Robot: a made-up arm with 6 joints.
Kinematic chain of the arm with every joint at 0, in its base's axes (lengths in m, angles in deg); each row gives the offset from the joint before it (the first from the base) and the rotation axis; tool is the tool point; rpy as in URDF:
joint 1: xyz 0 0 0.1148 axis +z
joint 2: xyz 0 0 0 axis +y
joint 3: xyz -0.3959 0 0.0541 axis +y
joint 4: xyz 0.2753 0 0.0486 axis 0.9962 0 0.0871
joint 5: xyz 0 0 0 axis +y
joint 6: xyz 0.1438 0 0.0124 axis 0.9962 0 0.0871
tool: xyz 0 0 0 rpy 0 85 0
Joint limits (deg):
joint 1: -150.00..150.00
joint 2: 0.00..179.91
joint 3: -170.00..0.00
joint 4: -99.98..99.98
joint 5: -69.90..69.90
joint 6: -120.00..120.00
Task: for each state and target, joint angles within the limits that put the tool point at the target. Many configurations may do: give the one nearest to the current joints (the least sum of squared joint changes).
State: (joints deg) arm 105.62 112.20 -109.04 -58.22 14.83 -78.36
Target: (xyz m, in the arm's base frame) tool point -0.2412 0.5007 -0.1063
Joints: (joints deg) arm 119.15 149.79 -80.99 -55.35 16.20 -78.36
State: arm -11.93 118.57 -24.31 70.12 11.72 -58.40
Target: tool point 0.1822 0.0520 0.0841
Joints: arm -1.52 101.93 -12.94 69.46 24.79 -58.40
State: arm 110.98 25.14 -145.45 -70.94 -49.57 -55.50
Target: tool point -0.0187 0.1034 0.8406
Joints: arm 83.81 62.65 -109.04 -71.01 -12.65 -55.50
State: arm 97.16 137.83 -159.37 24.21 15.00 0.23
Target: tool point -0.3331 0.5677 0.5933
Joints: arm 118.72 132.00 -161.18 25.60 17.94 0.23
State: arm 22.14 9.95 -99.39 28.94 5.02 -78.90
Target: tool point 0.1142 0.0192 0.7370
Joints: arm 8.92 51.63 -84.72 28.64 0.98 -78.90
